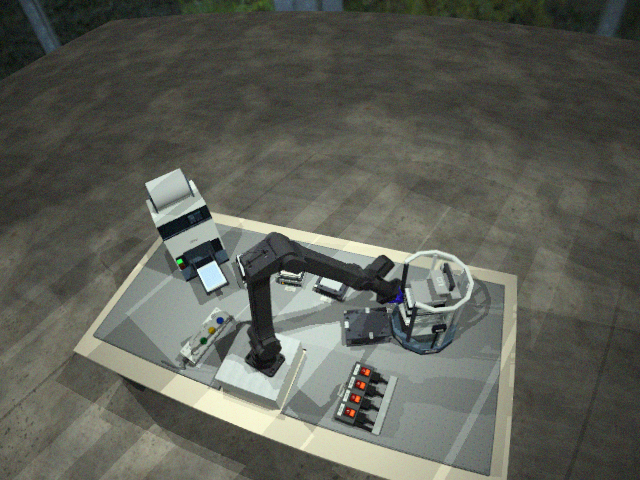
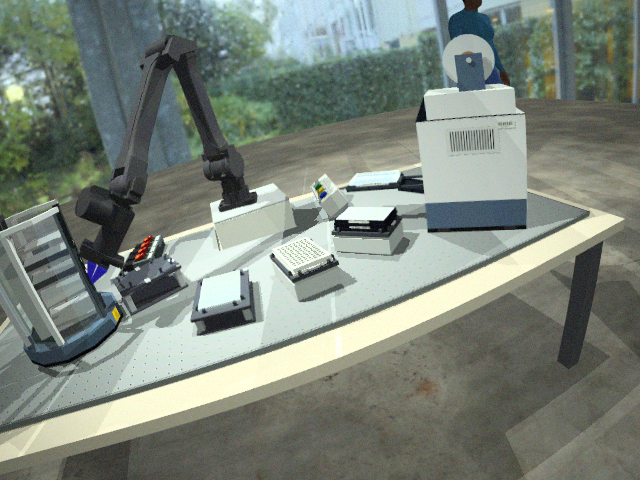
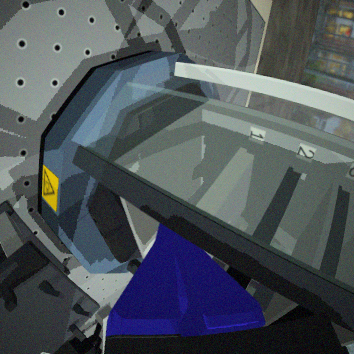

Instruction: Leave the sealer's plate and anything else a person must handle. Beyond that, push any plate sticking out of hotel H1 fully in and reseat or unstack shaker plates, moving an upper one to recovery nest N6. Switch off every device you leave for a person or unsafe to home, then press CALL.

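Seen in the pictures: gripper, between the fingertips: (image 2: 86, 290); arm's base, origin of its link: (image 1: 265, 360) (image 2: 238, 203).
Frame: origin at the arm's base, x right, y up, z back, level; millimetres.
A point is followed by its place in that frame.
Observation:
My gripper (image 1: 396, 295) @[x 326, y 17, z -441 mm] (image 2: 94, 270) (image 3: 167, 217) @[x 326, y 17, z -441 mm] has blue fingers. They are shut with nothing between them. It sits low against the left side of hotel H1 (image 1: 439, 253) @[x 388, y 213, z -544 mm] (image 2: 71, 342) @[x 352, y -48, z -542 mm] (image 3: 70, 140) @[x 293, y -48, z -467 mm], a glass tower on a blue base with numbered slots. A grey plate (image 1: 428, 290) @[x 401, y 149, z -429 mm] lies on a shelf inside the hotel. I cannot tell whether it sticks out. The white sealer (image 1: 182, 216) @[x -544, y 240, z -246 mm] (image 2: 472, 165) @[x -581, y 77, z -384 mm] holds a plate (image 1: 212, 275) @[x -395, y 31, z -175 mm] (image 2: 375, 178) @[x -394, y 36, z -190 mm] on its front tray. A shaker (image 2: 368, 241) @[x -315, y -53, z -371 mm] carries dark-rimmed plates (image 2: 365, 214) @[x -326, y -5, z -327 mm].
An empty dark nest (image 1: 367, 325) @[x 239, y -27, z -305 mm] (image 2: 150, 281) @[x 202, y -30, z -366 mm] stands just left of the hotel. A switch bank (image 1: 361, 395) @[x 341, y -40, z -58 mm] (image 2: 142, 248) @[x 320, y -35, z -95 mm] shows several red lit switches. A button box (image 1: 206, 336) @[x -256, y -17, z 44 mm] (image 2: 327, 191) @[x -270, y -14, z -41 mm] lies near the arm base. There are also a well plate (image 2: 301, 254) @[x -163, y -20, z -428 mm] and a white-topped nest (image 2: 221, 291) @[x 11, y -40, z -472 mm].

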